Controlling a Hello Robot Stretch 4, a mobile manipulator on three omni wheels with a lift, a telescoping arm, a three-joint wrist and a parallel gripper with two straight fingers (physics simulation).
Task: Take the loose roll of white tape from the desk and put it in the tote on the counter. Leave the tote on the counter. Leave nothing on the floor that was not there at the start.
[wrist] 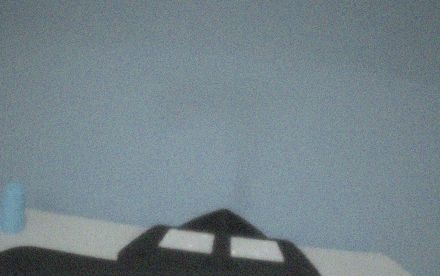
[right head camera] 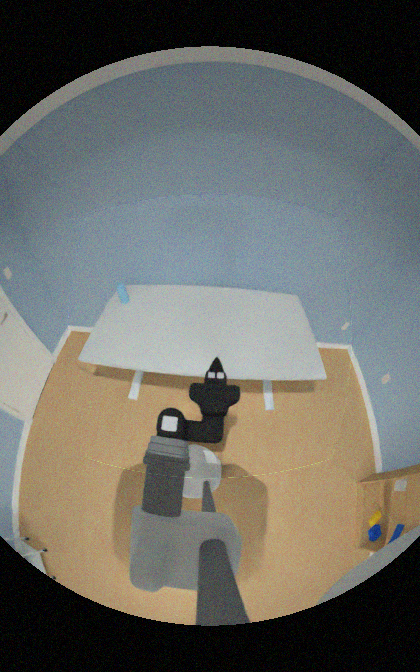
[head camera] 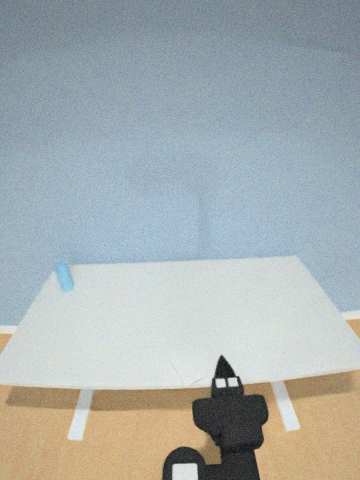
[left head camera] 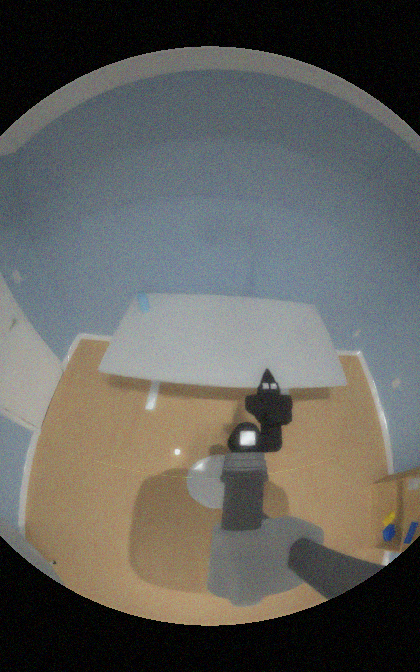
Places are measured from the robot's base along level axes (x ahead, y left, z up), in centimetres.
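Pixels of known places: gripper, fingertip midpoint: (wrist: 222, 228) (head camera: 221, 358).
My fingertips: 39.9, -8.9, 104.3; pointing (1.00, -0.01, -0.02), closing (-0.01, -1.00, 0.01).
Behind a point stands the place of what it marks, as x, y, z.
My gripper (head camera: 221, 358) {39.9, -8.9, 104.3} (left head camera: 267, 372) (right head camera: 216, 360) (wrist: 222, 228) {39.9, -8.9, 104.3} is shut, with its fingertips together and nothing visible between them. In the head camera view it shows over the front part of a white table (head camera: 150, 320) {82.0, 13.5, 69.3} (left head camera: 220, 340) (right head camera: 200, 330) (wrist: 75, 235) {110.3, 40.3, 69.3}, right of the middle. How high it is above the top is hard to tell. A light blue cylinder (head camera: 64, 276) {102.6, 59.1, 79.5} (left head camera: 144, 303) (right head camera: 123, 293) (wrist: 12, 207) {102.8, 59.0, 78.3} is at the table's back left corner. The roll of white tape, the tote and the counter do not show in any view that I can make out.
A blue wall (head camera: 180, 150) {130.9, -3.1, 133.8} stands behind the table. A pale door (left head camera: 25, 365) (right head camera: 22, 365) is at the left. A wooden open-fronted unit at the right holds a yellow thing (left head camera: 389, 518) (right head camera: 375, 517) and blue things. A small white spot (left head camera: 177, 452) shows on the floor.
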